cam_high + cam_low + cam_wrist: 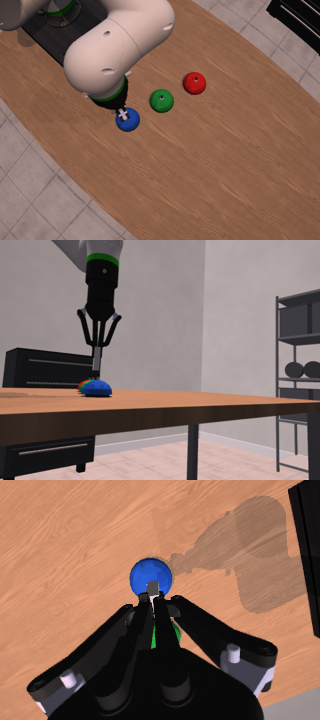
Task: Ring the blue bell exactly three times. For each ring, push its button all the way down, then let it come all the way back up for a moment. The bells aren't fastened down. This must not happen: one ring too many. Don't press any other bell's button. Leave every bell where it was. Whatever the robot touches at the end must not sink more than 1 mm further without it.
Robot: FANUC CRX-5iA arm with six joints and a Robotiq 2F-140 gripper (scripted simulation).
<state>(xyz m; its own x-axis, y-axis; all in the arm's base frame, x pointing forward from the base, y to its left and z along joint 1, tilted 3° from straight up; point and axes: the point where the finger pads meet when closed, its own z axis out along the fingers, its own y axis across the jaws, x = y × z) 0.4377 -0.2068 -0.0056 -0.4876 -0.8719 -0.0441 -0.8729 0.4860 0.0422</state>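
The blue bell lies 10 mm ahead of my hand and 70 mm below it. Also, from my hand: green bell (70 mm ahead, 110 mm to the left, 70 mm below); then red bell (140 mm ahead, 230 mm to the left, 70 mm below).
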